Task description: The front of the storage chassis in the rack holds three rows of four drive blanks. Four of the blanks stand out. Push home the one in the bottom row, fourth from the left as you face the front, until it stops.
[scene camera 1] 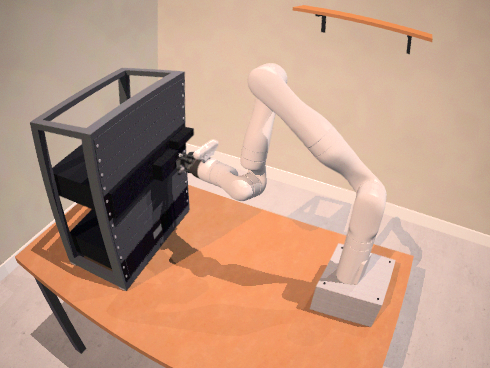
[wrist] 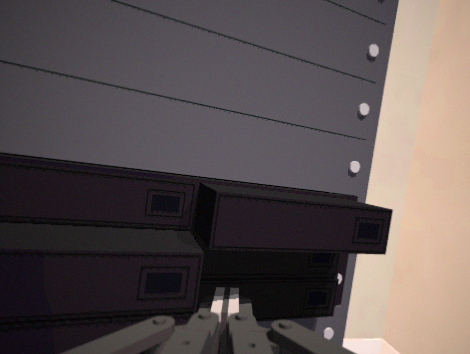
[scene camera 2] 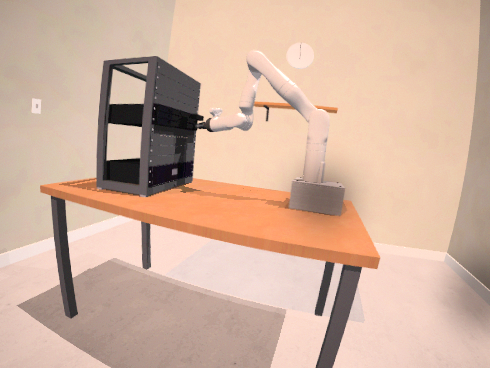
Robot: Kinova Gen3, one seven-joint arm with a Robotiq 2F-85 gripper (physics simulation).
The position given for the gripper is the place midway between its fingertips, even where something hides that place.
Note:
In view: the gripper [wrist: 227, 304] and a grey rack [scene camera 1: 125, 170].
The grey rack is seen too in the wrist view [wrist: 157, 157] and in scene camera 2 [scene camera 2: 171, 102].

